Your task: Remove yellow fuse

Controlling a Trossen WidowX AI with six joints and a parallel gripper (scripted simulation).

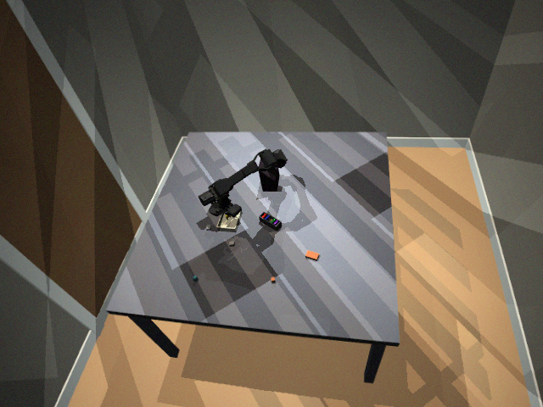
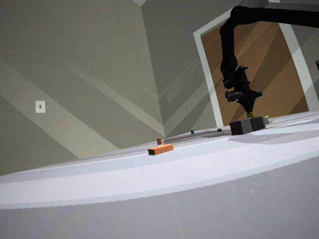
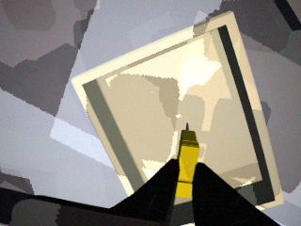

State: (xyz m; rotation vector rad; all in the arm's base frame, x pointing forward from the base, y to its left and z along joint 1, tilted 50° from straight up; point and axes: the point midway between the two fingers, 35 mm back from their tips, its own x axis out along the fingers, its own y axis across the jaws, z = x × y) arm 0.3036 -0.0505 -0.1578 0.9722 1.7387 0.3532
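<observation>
Now: the yellow fuse 1 cm below my gripper tip. The rest, counted from my gripper tip: orange cube 31 cm to the left, 31 cm ahead, 4 cm below; teal piece 36 cm ahead, 6 cm to the right, 4 cm below; cream tray 5 cm below.
</observation>
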